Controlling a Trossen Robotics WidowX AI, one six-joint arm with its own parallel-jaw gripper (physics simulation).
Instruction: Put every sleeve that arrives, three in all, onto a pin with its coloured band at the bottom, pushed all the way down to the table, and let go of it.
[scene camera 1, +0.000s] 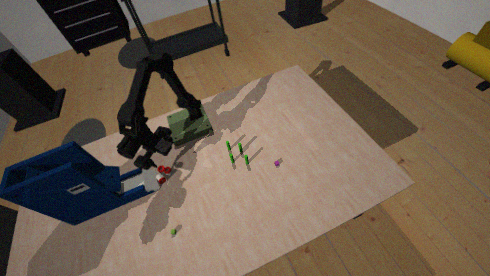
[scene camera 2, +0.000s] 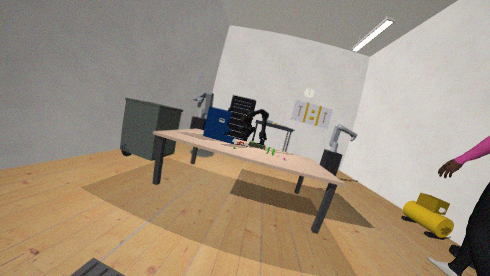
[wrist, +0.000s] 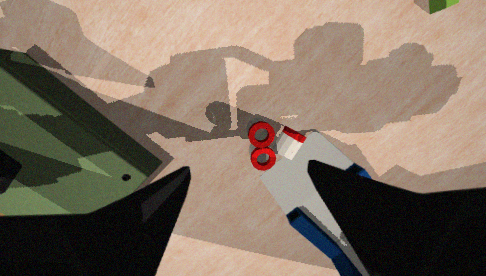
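Observation:
Two sleeves (wrist: 261, 124) (wrist: 263, 168) stand side by side on the table with red bands on top. The third sleeve (wrist: 290, 146) (scene camera 1: 162, 180), white with a red band, lies on its side at the grey chute lip (wrist: 287, 191) (scene camera 1: 151, 182), its band facing away from the chute. My gripper (wrist: 249, 168) (scene camera 1: 148, 164) is open and empty above them; in the wrist view the standing sleeves show between the fingertips, and the right finger covers part of the chute. Four bare green pins (scene camera 1: 228, 146) (scene camera 1: 240, 148) (scene camera 1: 231, 158) (scene camera 1: 246, 159) stand upright on the table.
The blue dispenser (scene camera 1: 45, 192) (scene camera 2: 216, 125) stands behind the chute. The green arm base (scene camera 1: 180, 131) (wrist: 100, 187) is on the other side of the gripper. A purple cube (scene camera 1: 277, 163) lies beyond the pins; a green cube (scene camera 1: 173, 232) (wrist: 440, 5) lies near the table's front.

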